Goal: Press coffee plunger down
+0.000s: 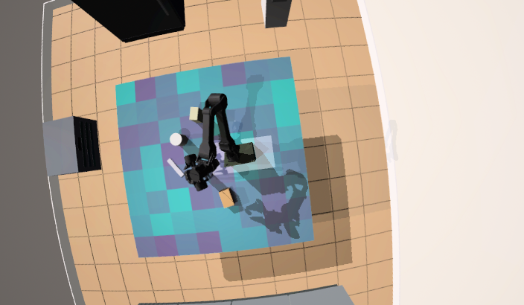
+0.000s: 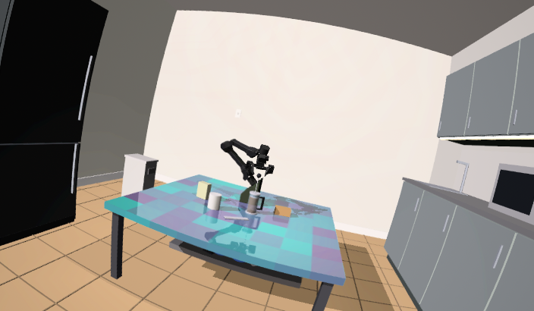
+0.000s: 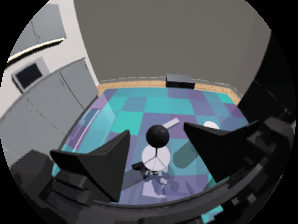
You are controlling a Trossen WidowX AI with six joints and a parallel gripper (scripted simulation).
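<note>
My gripper tip is 14 cm above the coffee press, 2 cm past it and 1 cm to the right of it. Also, from my gripper tip: cream block 37 cm to the right, 21 cm below, 1 cm behind; then white cylinder 22 cm to the right, 22 cm below, 12 cm ahead.
</note>
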